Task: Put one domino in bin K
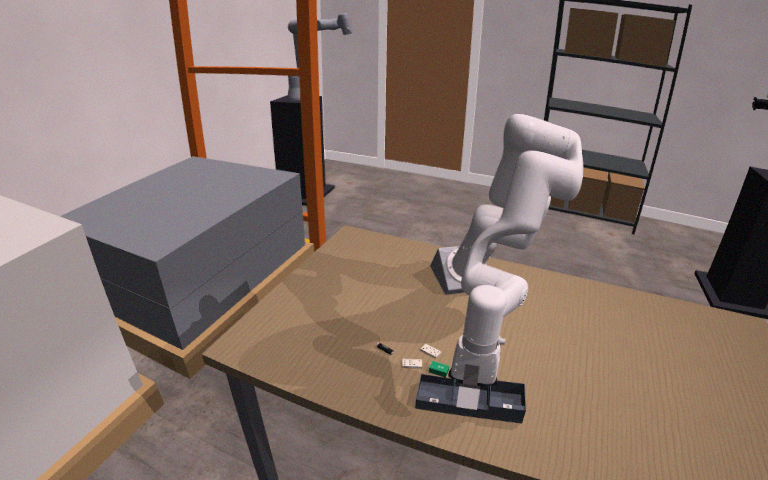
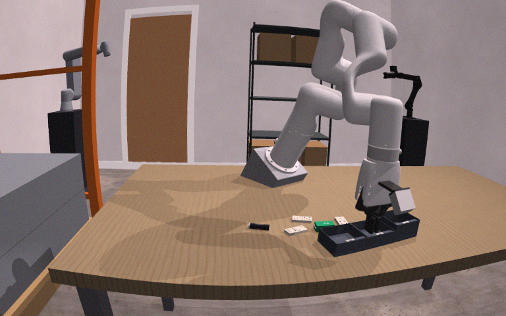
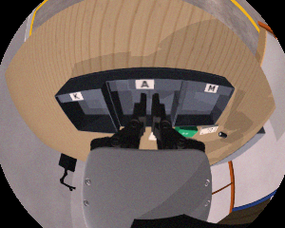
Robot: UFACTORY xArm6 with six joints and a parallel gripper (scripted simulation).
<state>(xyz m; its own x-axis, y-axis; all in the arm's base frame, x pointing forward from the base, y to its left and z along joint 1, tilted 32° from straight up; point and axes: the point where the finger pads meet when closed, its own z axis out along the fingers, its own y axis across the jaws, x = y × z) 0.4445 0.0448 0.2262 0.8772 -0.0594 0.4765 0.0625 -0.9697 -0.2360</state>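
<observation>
The green block lies 100 mm to the right of my hand, 80 mm behind it and 30 mm below it. The rest, counted from my hand: black cylinder (250 mm to the right, 110 mm behind, 40 mm below).
</observation>
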